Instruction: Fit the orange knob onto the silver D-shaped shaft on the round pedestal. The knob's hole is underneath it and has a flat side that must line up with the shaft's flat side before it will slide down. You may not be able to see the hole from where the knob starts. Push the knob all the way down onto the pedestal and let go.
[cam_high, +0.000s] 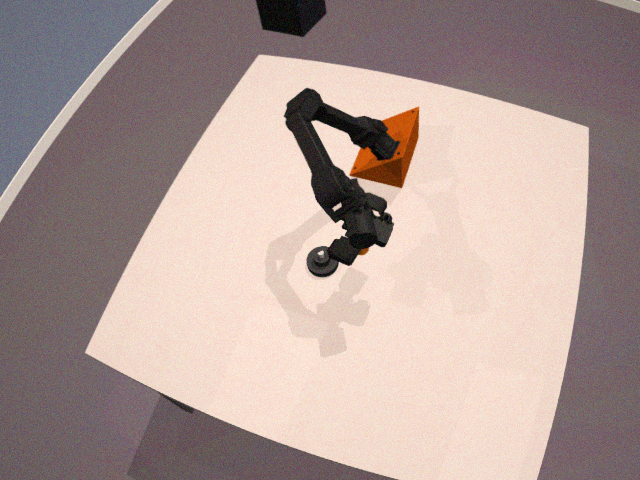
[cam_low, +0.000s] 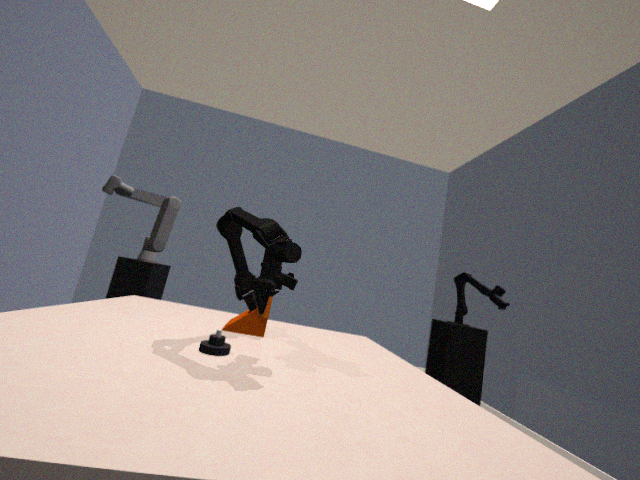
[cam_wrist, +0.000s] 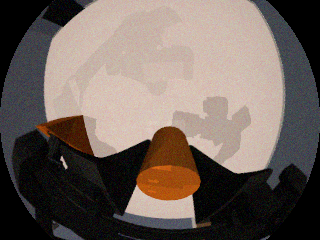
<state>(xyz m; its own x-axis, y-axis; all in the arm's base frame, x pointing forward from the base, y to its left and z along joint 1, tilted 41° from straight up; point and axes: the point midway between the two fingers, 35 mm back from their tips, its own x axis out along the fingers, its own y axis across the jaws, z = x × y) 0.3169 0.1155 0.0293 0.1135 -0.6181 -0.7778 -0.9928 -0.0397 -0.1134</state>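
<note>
The black round pedestal is 11 cm to the right of my gripper tip, 9 cm below it and 3 cm ahead of it. Round my gripper tip: orange knob 3 cm above.
</note>
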